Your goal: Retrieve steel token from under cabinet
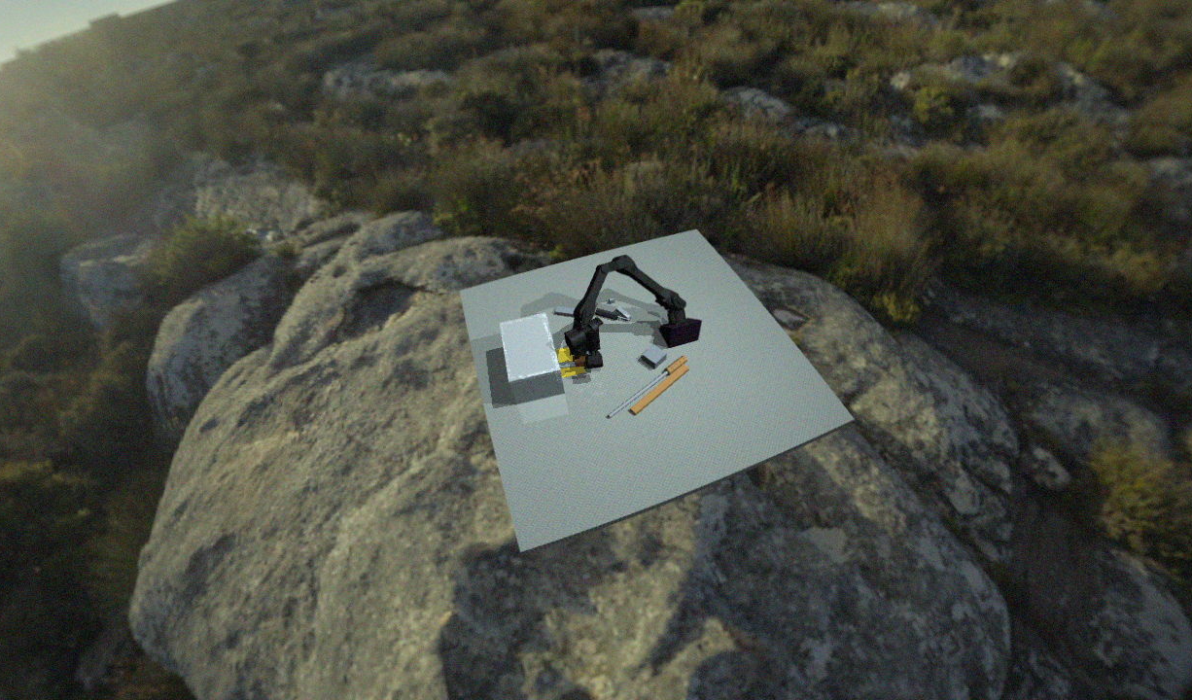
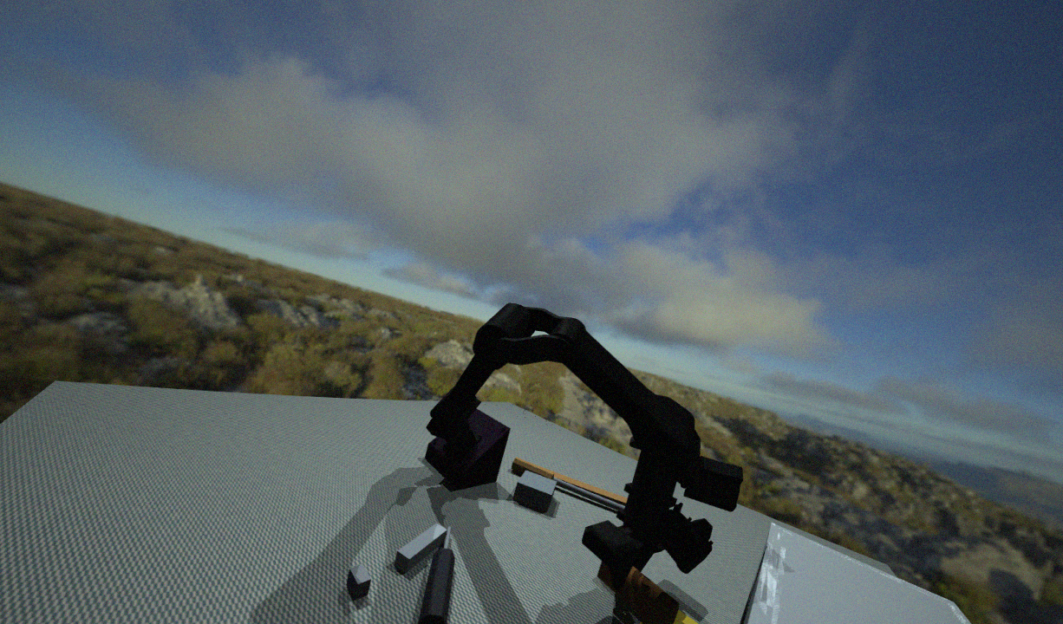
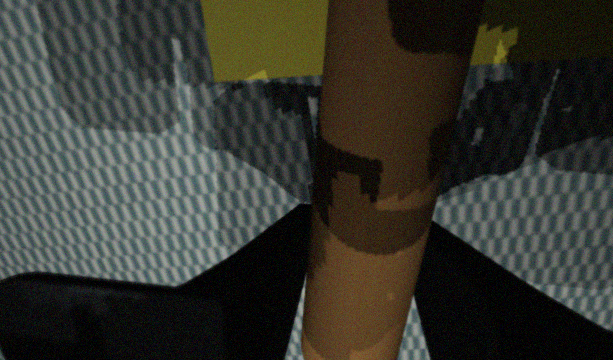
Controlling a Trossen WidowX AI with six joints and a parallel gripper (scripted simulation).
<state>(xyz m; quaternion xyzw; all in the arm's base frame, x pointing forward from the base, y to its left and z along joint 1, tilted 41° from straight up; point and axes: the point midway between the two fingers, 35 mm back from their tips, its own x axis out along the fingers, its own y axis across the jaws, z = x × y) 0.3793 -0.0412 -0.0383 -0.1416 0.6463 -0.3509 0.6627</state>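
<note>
My gripper tip is 23 cm past the grey block, 9 cm to the right of it and 1 cm below it. The rest, counted from my gripper tip: grey bar 22 cm behind, 19 cm to the right; small grey cube 21 cm behind, 28 cm to the right; wooden stick 18 cm behind, 23 cm to the left.
</note>
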